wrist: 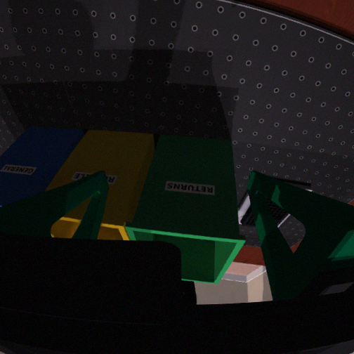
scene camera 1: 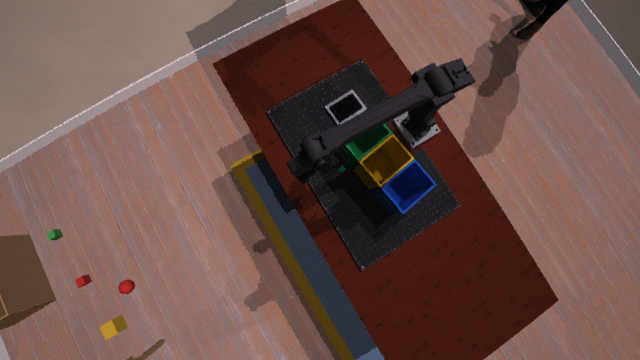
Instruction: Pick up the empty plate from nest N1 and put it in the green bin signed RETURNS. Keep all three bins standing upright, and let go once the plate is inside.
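Places are measured from the arm's base along level axes (x ahead, y left, z up), in metres.
Pixels of known places: gripper, fingertip midpoint: [scene camera 1: 329, 164]; arm's base, origin of the base link: [scene camera 1: 415, 126].
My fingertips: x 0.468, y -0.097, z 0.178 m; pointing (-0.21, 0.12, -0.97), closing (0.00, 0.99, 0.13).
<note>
For each thing: its top centre in the pictures, then the offset to it from my fingertips. Level surfaces: height alone.
- black gridded plate, middle of its top: [scene camera 1: 346, 106] dx -0.270, dy -0.180, dz -0.164 m
- yellow bin, middle of its top: [scene camera 1: 386, 159] dx -0.186, dy +0.128, dz -0.011 m
- blue GENERAL bin, middle of its top: [scene camera 1: 409, 186] dx -0.185, dy +0.260, dz -0.011 m
- dark perforated mat, its level: dz -0.190 m
- red-brown table, its level: dz -0.203 m
A black gridded plate [scene camera 1: 346, 107] [wrist: 275, 211] lies in a white rectangular frame on the perforated mat. In the wrist view it is partly hidden behind the right finger. The upright green bin signed RETURNS [scene camera 1: 370, 142] [wrist: 190, 162] has an open top, and the arm covers part of it in the scene view. The yellow bin [scene camera 1: 387, 161] [wrist: 117, 155] and the blue GENERAL bin [scene camera 1: 409, 187] [wrist: 42, 150] stand upright in a row with it. My gripper [scene camera 1: 337, 172] [wrist: 177, 178] is open and empty, above the mat in front of the signed bin faces, apart from the plate.
The dark perforated mat [scene camera 1: 367, 252] [wrist: 280, 75] lies on the red-brown table [scene camera 1: 480, 260]. The arm reaches over the green bin from its base [scene camera 1: 425, 136] behind the bins. A blue and yellow bench-like object [scene camera 1: 305, 250] runs along the table's side. Small blocks lie on the floor.
</note>
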